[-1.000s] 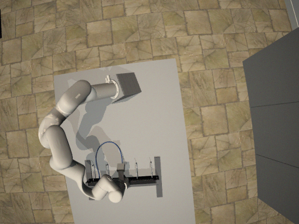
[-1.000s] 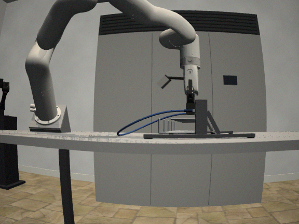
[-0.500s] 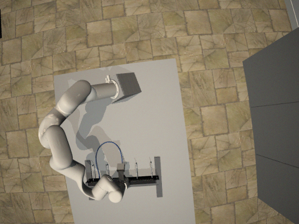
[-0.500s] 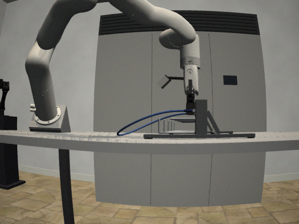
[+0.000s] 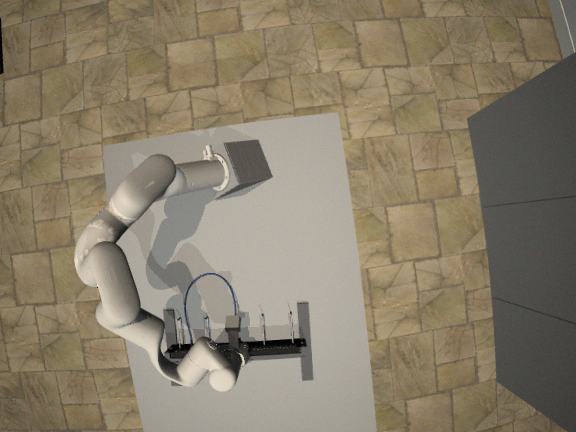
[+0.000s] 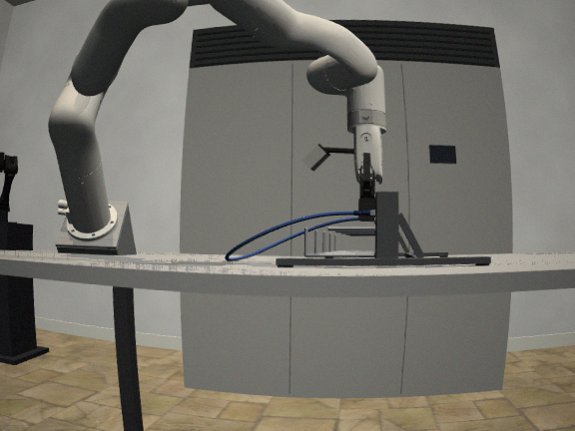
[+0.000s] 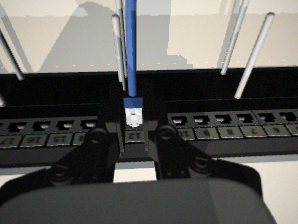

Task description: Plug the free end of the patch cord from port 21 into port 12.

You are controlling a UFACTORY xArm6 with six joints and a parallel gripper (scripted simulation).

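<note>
Now: the plug 20 mm ahead of my hand and 10 mm below it.
</note>
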